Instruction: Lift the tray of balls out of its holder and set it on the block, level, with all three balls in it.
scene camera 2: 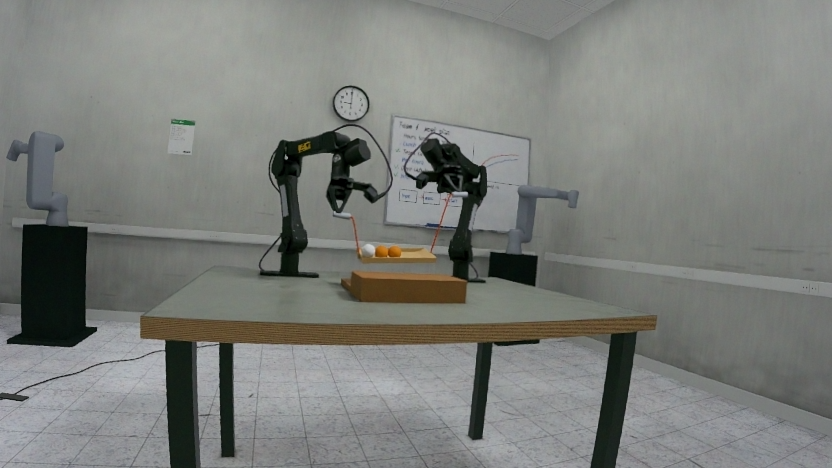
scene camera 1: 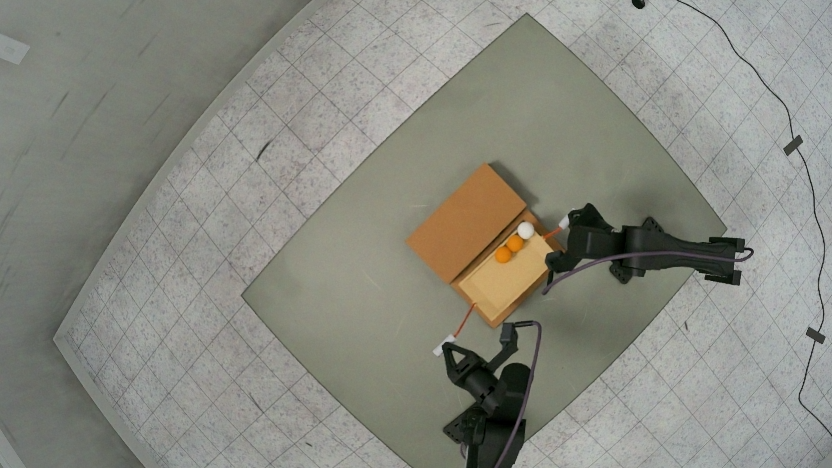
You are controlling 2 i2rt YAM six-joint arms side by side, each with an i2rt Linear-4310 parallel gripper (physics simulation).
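Places are measured from the left arm's base along level axes (x right, y ahead, z up), in centimetres.
Pixels of known places: left gripper, fingertip midpoint: (scene camera 2: 459, 194) (scene camera 1: 445, 344); right gripper, fingertip midpoint: (scene camera 2: 337, 214) (scene camera 1: 571, 215); left arm's base, link origin: (scene camera 1: 475, 416); right arm's base, link origin: (scene camera 2: 288, 275).
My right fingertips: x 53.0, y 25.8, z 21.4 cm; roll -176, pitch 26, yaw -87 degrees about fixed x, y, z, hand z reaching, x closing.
Ahead of a thing's pixels: the offset from my right fingertips to its middle. Level surfaces: height alone.
The pale wooden tray {dx -18.4, dy +0.0, dz -10.9 cm} (scene camera 1: 506, 285) (scene camera 2: 407, 260) hangs from two red cords above its brown holder (scene camera 1: 494, 323) (scene camera 2: 345, 283), clear of it and looking near level end to end in scene camera 2. A white ball {dx -8.9, dy +4.2, dz -9.9 cm} (scene camera 1: 525, 230) (scene camera 2: 367, 250) and two orange balls {dx -12.9, dy +3.9, dz -10.1 cm} (scene camera 1: 514, 243) {dx -16.9, dy +4.0, dz -9.9 cm} (scene camera 1: 503, 254) (scene camera 2: 381, 251) (scene camera 2: 394, 251) lie in a row in it, along the side nearer the block {dx -17.7, dy +15.4, dz -18.4 cm} (scene camera 1: 465, 224) (scene camera 2: 409, 288). My left gripper (scene camera 1: 447, 344) (scene camera 2: 453, 191) is shut on one white cord handle. My right gripper (scene camera 1: 570, 218) (scene camera 2: 340, 211) is shut on the other.
The block and holder stand together on the grey-green table {dz -21.4 cm} (scene camera 1: 349, 244) (scene camera 2: 250, 305). In scene camera 1 my left arm (scene camera 1: 494, 430) stands at the bottom and my right arm (scene camera 1: 674, 247) at the right.
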